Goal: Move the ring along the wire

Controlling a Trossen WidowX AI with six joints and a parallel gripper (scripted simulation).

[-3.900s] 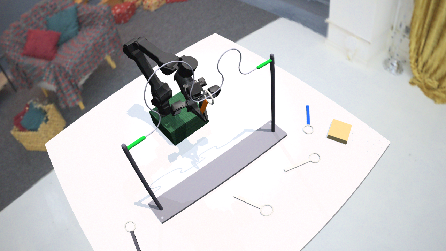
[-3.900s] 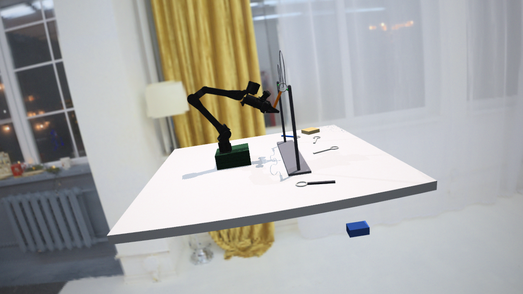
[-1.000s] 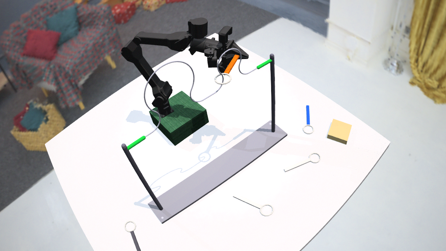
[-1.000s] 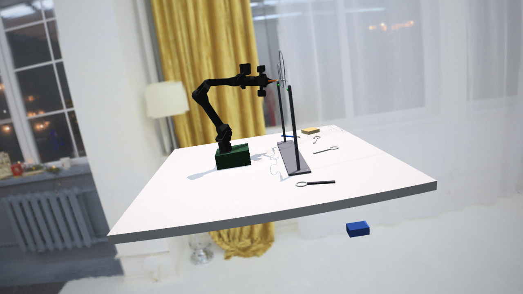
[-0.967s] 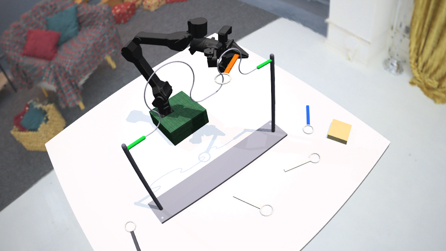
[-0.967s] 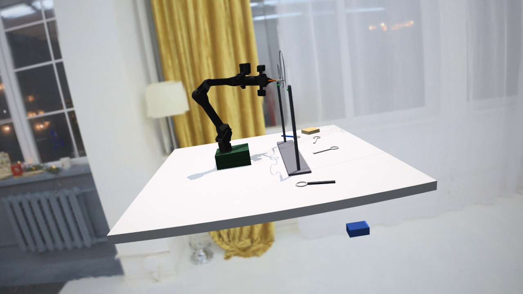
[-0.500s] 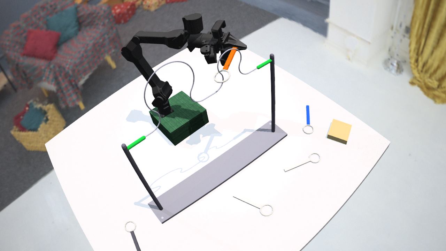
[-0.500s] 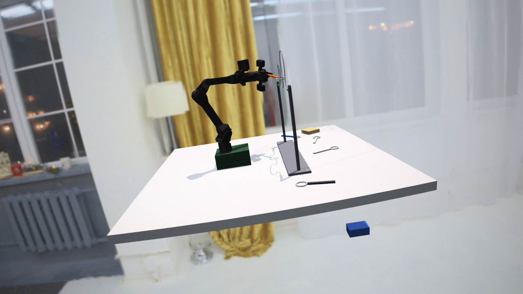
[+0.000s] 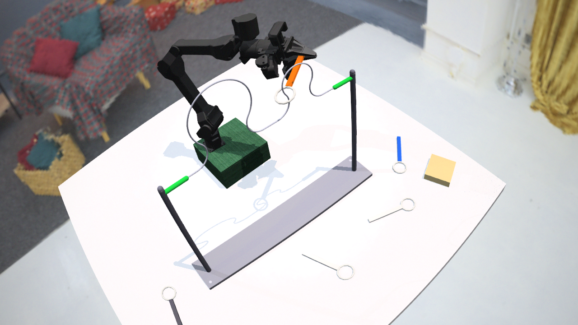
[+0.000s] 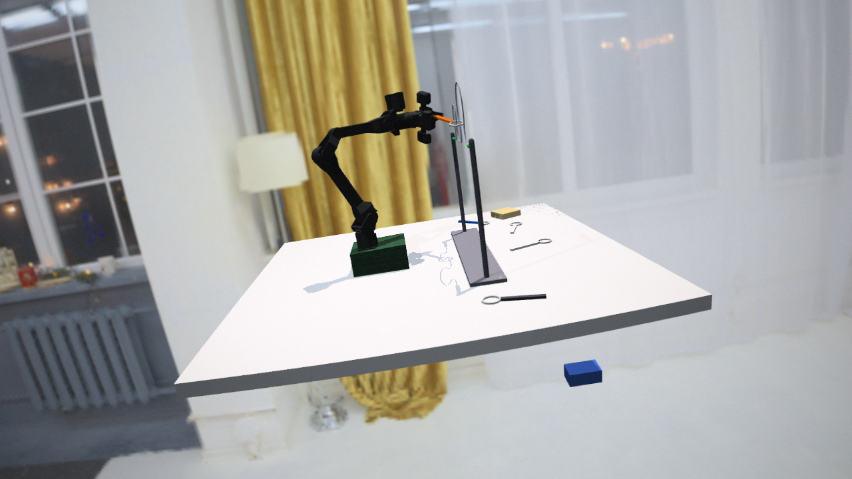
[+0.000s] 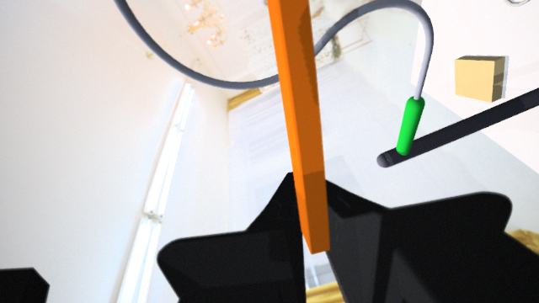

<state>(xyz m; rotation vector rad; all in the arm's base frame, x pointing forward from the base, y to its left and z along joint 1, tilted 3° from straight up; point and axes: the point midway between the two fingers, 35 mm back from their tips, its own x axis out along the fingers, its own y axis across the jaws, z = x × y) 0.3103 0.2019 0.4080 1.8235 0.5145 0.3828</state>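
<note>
My gripper tip is now 9 cm to the left of the ring with orange handle, 3 cm above it and 2 cm short of it. The rest, counted from my gripper tip: tan block: 48 cm below, 32 cm to the left, 24 cm ahead; then ring with blue handle: 49 cm below, 25 cm to the left, 9 cm ahead.
</note>
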